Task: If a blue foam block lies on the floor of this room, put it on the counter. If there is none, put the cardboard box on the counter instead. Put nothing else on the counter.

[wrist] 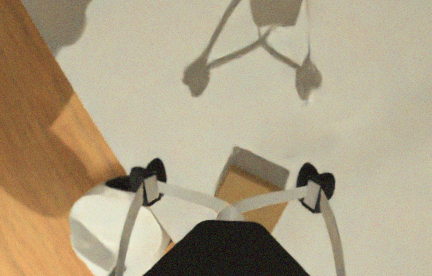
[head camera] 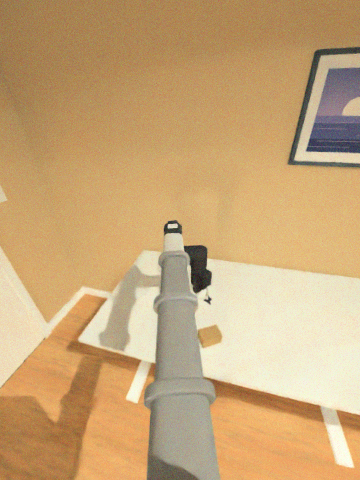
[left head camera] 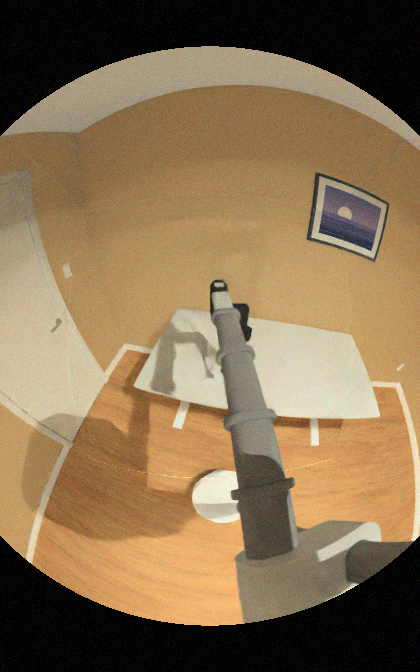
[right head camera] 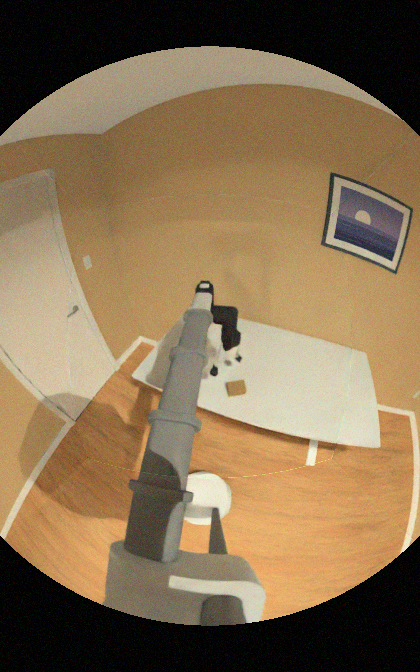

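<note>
A small brown cardboard box (head camera: 210,336) (right head camera: 236,388) (wrist: 245,185) lies on a white table (head camera: 290,320) (left head camera: 310,370) (right head camera: 310,390) (wrist: 375,100), near its front edge. Whether this table is the counter I cannot tell. My gripper (right head camera: 226,364) (wrist: 231,176) is open and empty above the table. In the wrist view the box shows low between and beyond the two fingers, turned at an angle; in the right head view it is off to the near side of the fingertips. In the left head view the arm hides the box. A blue foam block does not show in these views.
A round white object (left head camera: 215,482) (right head camera: 207,487) (wrist: 100,215) is down on the wooden floor (left head camera: 360,475) (right head camera: 325,515) before the table. A door (left head camera: 30,300) (right head camera: 45,300) is at the left. A framed picture (head camera: 335,110) (left head camera: 347,217) (right head camera: 367,222) hangs on the wall behind.
</note>
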